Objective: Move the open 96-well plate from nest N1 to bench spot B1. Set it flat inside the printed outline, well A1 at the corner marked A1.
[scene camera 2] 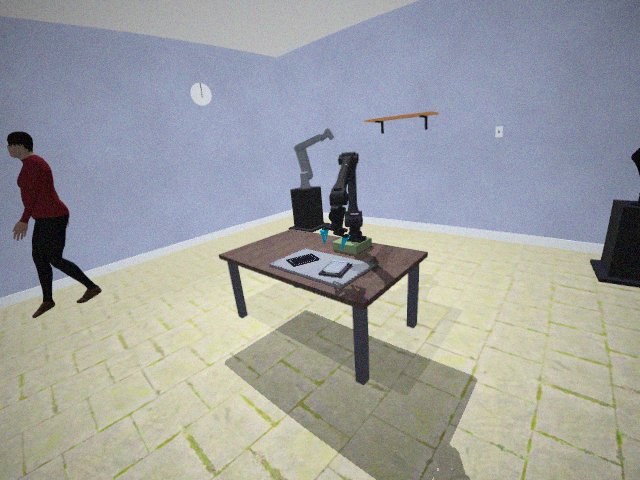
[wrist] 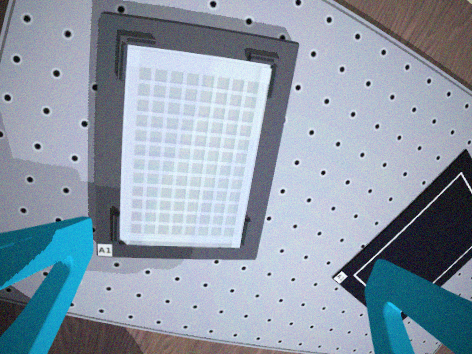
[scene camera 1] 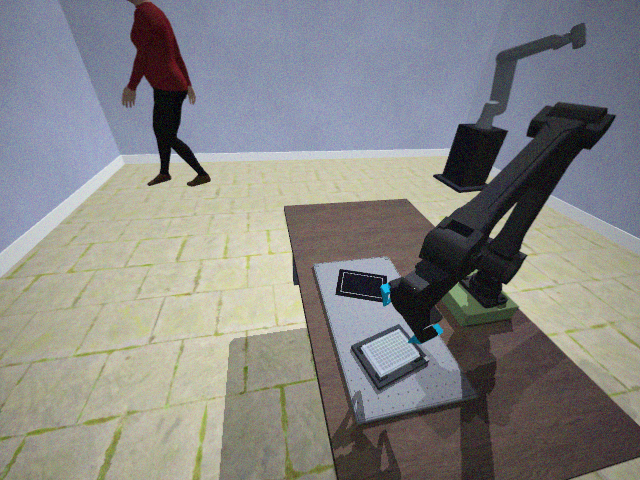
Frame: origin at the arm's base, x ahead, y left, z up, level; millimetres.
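Seen in the pictures: gripper, between the fingertips: [scene camera 2: 332,246] [wrist: 232,256] [scene camera 1: 397,322]; arm's base, origin of its link: [scene camera 2: 355,239] [scene camera 1: 481,291].
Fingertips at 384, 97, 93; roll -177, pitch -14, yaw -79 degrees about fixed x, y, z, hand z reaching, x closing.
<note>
Pixels of each thing's top centre, then the offset from my fingertips to it, as dx, dy, dz. "spot": a spot on its surface instead. Level surfaces: height alone.
- white 96-well plate, centre of its top: [wrist: 191,161] [scene camera 1: 390,349] [scene camera 2: 335,265] -6, +4, -107
- dark grey nest, centre of its top: [wrist: 191,158] [scene camera 1: 390,351] [scene camera 2: 335,266] -6, +3, -116
- nest's A1 label, a spot on its surface: [wrist: 104,250] spot: -91, +43, -122
- black bench spot with a white outline, a spot on its surface: [wrist: 435,235] [scene camera 1: 357,285] [scene camera 2: 301,260] spot: -25, -251, -132
- brown table, height of its surface: dz -147
The white 96-well plate [scene camera 1: 391,352] [scene camera 2: 336,267] [wrist: 187,155] sits in the dark grey nest [scene camera 1: 381,383] [wrist: 109,125], between its corner posts. The nest's A1 label [wrist: 104,250] is at its lower left corner in the wrist view. The black bench spot with a white outline [scene camera 1: 361,284] [scene camera 2: 302,259] [wrist: 435,235] lies on the same board, and its small A1 label [wrist: 340,277] is at its left corner in the wrist view. My gripper [scene camera 1: 413,312] [scene camera 2: 333,240] [wrist: 232,256] is open and empty, with cyan fingers wide apart, above the board beside the nest.
The perforated grey board [scene camera 1: 341,322] [scene camera 2: 283,264] lies on the brown table [scene camera 1: 356,222] [scene camera 2: 248,251]. The arm stands on a green base block [scene camera 1: 478,312] [scene camera 2: 353,246]. A person in red [scene camera 1: 157,51] [scene camera 2: 43,186] and another arm on a black pedestal [scene camera 1: 473,155] [scene camera 2: 307,206] are beyond the table.
</note>
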